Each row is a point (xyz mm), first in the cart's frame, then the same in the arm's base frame.
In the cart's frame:
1: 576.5 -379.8 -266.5
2: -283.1 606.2 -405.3
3: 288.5 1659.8 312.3
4: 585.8 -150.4 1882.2
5: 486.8 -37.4 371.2
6: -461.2 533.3 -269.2
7: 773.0 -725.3 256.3
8: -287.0 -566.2 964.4
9: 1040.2 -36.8 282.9
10: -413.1 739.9 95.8
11: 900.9 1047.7 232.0
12: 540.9 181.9 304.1
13: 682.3 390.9 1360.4
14: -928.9 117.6 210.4
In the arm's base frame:
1: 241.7 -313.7 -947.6
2: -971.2 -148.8 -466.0
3: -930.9 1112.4 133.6
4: 1131.4 168.5 961.7
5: 277.6 -24.5 -279.0
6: -971.0 -299.3 -284.6
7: 828.5 -372.0 -658.6
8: 411.5 -837.1 464.0
9: 577.6 320.8 -602.7
10: -895.5 -61.5 56.0
11: -208.7 1037.3 -344.9
12: 142.4 165.4 -312.9
13: 604.5 563.1 585.9
14: -772.3 -845.3 248.3

